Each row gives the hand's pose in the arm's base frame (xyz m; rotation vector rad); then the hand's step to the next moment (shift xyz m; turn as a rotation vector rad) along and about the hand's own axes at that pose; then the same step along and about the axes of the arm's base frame.
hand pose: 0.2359 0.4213 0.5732 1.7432 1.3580 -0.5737
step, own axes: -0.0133 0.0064 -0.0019 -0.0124 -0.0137 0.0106
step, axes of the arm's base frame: 0.0016 -0.0063 0.0134 -0.0153 -0.0148 -0.0008
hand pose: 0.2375 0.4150 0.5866 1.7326 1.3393 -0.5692
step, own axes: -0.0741 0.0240 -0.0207 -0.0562 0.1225 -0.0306
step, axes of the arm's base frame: -0.0043 -0.0249 0.0765 0.0923 -0.0132 0.1021
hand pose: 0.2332 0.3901 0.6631 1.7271 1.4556 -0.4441
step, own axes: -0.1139 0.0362 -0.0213 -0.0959 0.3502 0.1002
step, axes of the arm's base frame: -0.0019 -0.0576 0.1069 0.3244 -0.1388 0.1320
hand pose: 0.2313 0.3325 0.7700 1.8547 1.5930 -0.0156
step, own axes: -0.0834 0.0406 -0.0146 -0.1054 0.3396 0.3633
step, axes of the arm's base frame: 0.0088 -0.0660 0.0662 0.4204 -0.2769 -0.0709
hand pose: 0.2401 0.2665 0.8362 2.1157 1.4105 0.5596
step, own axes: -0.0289 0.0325 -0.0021 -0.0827 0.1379 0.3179
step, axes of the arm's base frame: 0.0111 -0.0366 0.0208 0.2586 -0.1835 -0.1623
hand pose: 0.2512 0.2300 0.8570 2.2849 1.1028 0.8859
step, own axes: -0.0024 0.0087 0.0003 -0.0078 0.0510 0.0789
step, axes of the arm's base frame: 0.0036 -0.0070 0.0044 0.0789 -0.0450 -0.0252
